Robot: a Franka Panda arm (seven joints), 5 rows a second.
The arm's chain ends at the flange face. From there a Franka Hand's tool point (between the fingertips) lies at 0.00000 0.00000 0.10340 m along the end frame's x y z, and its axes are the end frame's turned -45 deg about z.
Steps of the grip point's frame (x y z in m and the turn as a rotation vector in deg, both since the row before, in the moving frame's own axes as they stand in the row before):
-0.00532, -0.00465, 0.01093, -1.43, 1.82, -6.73
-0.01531, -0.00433, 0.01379, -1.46, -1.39, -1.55
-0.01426, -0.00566, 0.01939, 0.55, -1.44, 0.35
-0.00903, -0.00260, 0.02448, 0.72, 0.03, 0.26
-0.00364, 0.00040, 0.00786, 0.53, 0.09, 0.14
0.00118, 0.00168, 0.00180, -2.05, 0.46, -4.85
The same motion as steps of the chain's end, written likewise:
-0.01116, 0.00121, 0.01101, 0.28, 2.30, -6.73
-0.01403, 0.00413, 0.01385, -2.02, 0.05, -1.55
-0.01154, 0.00495, 0.01943, -0.63, -1.41, 0.35
-0.00735, 0.00551, 0.02449, 0.53, -0.49, 0.26
-0.00173, 0.00365, 0.00786, 0.44, -0.31, 0.14
-0.00126, -0.00154, 0.00187, -1.12, 1.77, -4.85

